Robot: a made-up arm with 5 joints.
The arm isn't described. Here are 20 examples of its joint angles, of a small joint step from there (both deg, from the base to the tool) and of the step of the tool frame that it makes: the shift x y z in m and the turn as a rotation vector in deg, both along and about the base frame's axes.
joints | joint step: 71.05 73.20 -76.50 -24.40 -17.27 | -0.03 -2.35 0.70 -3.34 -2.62
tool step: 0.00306 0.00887 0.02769 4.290 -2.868 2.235
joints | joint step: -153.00 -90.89 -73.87 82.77 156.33 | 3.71 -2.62 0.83 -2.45 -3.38
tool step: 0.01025 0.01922 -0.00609 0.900 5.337 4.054
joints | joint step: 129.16 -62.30 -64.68 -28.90 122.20 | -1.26 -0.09 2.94 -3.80 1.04
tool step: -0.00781 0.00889 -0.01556 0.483 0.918 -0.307
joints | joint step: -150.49 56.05 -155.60 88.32 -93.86 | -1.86 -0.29 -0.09 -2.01 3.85
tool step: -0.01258 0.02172 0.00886 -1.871 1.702 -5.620
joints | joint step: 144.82 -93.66 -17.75 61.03 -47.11 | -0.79 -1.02 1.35 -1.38 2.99
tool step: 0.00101 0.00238 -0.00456 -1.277 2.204 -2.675
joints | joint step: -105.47 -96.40 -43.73 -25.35 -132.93 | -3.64 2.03 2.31 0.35 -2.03
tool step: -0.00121 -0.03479 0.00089 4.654 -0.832 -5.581
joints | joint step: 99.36 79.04 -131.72 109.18 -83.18 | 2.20 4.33 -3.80 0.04 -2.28
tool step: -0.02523 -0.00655 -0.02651 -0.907 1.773 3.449
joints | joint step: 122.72 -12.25 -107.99 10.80 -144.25 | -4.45 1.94 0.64 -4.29 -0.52
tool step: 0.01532 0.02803 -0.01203 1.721 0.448 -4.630
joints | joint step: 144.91 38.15 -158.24 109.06 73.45 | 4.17 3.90 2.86 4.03 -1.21
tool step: -0.05648 -0.02438 -0.07795 -5.779 -9.116 5.364
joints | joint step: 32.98 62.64 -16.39 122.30 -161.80 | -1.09 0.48 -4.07 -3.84 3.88
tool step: 0.01219 0.00930 -0.03120 3.126 -6.813 2.659
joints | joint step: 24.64 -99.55 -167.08 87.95 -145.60 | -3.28 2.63 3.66 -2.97 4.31
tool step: -0.01875 0.04231 0.06425 -1.090 3.141 1.026
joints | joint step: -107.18 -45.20 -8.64 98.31 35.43 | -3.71 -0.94 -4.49 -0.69 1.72
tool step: -0.02311 -0.01734 0.03685 -5.415 3.073 -4.997
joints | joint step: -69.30 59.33 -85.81 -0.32 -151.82 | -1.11 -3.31 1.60 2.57 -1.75
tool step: -0.01244 -0.00553 0.02220 0.540 1.026 0.458
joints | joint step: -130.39 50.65 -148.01 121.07 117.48 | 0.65 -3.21 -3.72 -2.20 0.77
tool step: 0.01278 0.00226 0.07331 -6.824 6.070 -0.080
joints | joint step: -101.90 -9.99 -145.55 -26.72 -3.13 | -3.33 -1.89 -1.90 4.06 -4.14
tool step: 0.01161 0.03496 0.00522 0.226 -0.213 -7.467
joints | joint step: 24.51 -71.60 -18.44 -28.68 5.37 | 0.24 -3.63 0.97 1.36 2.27
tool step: -0.01421 -0.00634 0.00092 2.340 -0.357 1.353
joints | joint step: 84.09 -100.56 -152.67 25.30 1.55 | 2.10 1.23 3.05 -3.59 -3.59
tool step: 0.03030 0.00190 0.03905 -0.463 2.699 -0.322
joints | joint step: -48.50 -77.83 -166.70 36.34 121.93 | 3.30 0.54 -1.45 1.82 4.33
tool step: -0.03187 -0.03428 -0.00086 -0.715 2.093 7.132
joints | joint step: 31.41 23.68 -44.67 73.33 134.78 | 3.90 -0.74 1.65 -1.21 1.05
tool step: -0.01945 0.01969 -0.00113 -0.528 -0.707 3.256
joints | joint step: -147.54 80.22 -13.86 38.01 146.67 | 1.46 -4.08 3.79 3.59 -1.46
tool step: 0.00195 0.00467 0.02629 0.632 -3.530 1.057
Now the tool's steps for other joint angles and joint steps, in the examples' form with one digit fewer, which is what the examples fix.
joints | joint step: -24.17 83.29 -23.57 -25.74 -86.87 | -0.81 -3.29 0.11 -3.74 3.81
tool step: 0.0271 -0.0130 0.0067 -4.64 -5.49 -4.09
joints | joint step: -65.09 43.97 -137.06 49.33 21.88 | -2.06 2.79 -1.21 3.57 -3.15
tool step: -0.0209 -0.0230 -0.0363 3.87 3.98 0.31
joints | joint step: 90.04 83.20 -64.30 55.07 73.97 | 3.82 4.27 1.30 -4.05 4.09
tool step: -0.0120 -0.0418 -0.0144 -1.38 -4.00 2.74
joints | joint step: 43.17 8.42 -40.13 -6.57 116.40 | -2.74 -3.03 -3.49 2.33 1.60
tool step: 0.0265 -0.0105 0.0475 3.57 -2.43 -3.96
